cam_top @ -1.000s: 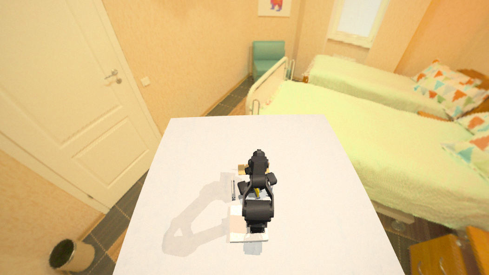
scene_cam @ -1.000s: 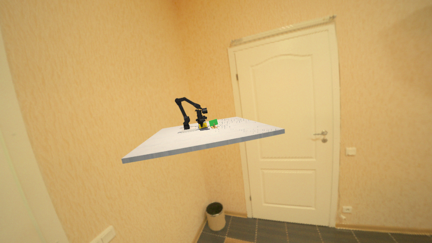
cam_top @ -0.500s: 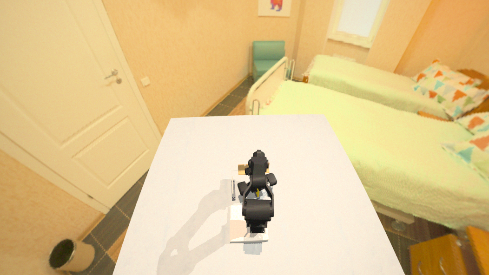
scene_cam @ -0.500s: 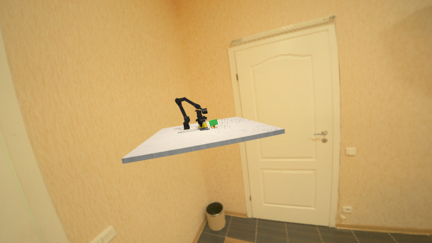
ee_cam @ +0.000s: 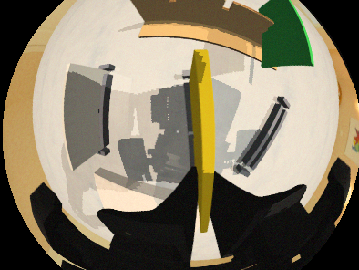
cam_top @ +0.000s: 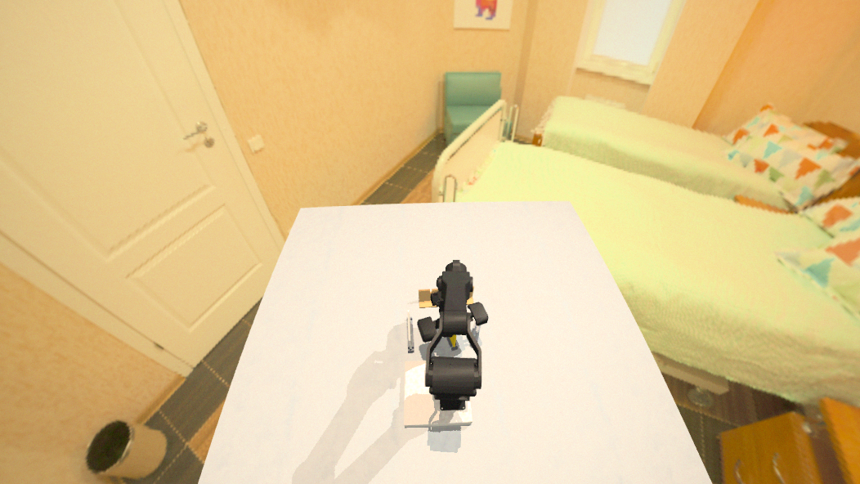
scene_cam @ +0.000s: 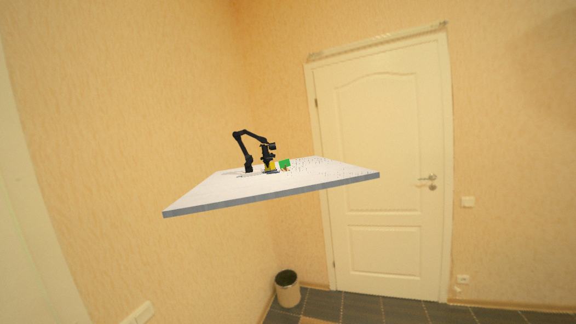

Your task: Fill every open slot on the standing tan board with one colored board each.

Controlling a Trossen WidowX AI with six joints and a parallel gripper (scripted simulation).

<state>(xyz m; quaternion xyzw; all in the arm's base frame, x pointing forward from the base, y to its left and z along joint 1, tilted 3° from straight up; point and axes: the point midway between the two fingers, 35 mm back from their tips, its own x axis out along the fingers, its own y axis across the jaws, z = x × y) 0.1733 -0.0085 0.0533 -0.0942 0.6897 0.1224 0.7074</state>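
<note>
My gripper tip is now 16 cm short of the tan board, 1 cm to the right of it and 2 cm above it. Round my gripper tip: yellow board: 2 cm ahead, 1 cm to the left; green board: 16 cm ahead, 4 cm to the right, 1 cm above.
</note>
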